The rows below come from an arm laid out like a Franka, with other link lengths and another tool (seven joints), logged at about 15 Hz.
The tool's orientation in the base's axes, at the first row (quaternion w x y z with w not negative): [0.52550, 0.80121, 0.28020, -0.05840]
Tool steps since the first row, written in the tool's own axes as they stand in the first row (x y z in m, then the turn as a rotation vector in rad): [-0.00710, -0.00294, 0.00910, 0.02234, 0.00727, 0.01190]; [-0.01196, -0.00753, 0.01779, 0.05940, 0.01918, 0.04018]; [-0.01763, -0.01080, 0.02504, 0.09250, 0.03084, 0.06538]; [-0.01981, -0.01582, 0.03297, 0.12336, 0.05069, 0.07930]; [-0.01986, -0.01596, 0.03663, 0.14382, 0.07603, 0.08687]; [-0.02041, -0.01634, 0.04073, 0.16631, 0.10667, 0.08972]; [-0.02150, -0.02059, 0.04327, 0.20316, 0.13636, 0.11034]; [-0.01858, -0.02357, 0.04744, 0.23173, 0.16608, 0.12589]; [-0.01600, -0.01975, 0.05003, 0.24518, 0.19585, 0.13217]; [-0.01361, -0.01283, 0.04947, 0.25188, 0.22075, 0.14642]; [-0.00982, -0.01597, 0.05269, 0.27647, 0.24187, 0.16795]
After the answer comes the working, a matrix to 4 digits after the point.
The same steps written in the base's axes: [-0.00561, -0.00986, -0.00364, 0.02478, -0.00386, -0.00803]; [-0.01027, -0.01801, -0.00930, 0.06753, -0.01770, -0.02524]; [-0.01522, -0.02560, -0.01294, 0.10622, -0.03030, -0.03976]; [-0.01801, -0.03192, -0.01965, 0.14495, -0.03629, -0.04181]; [-0.01739, -0.03510, -0.02136, 0.17651, -0.04235, -0.03258]; [-0.01722, -0.03879, -0.02326, 0.21153, -0.04503, -0.01776]; [-0.01979, -0.04020, -0.02740, 0.26164, -0.05741, -0.01713]; [-0.01803, -0.04185, -0.03278, 0.30382, -0.06858, -0.01102]; [-0.01341, -0.04423, -0.03183, 0.33152, -0.07752, 0.00509]; [-0.00799, -0.04482, -0.02691, 0.35269, -0.09462, 0.01636]; [-0.00578, -0.04526, -0.03234, 0.38836, -0.11006, 0.01442]
The tool's axes in the first row as the columns of a matrix, in the base's axes (rounded; the answer above uses it unrounded):
[0.8362, 0.5104, 0.2009]
[0.3876, -0.2907, -0.8748]
[-0.3881, 0.8093, -0.4409]

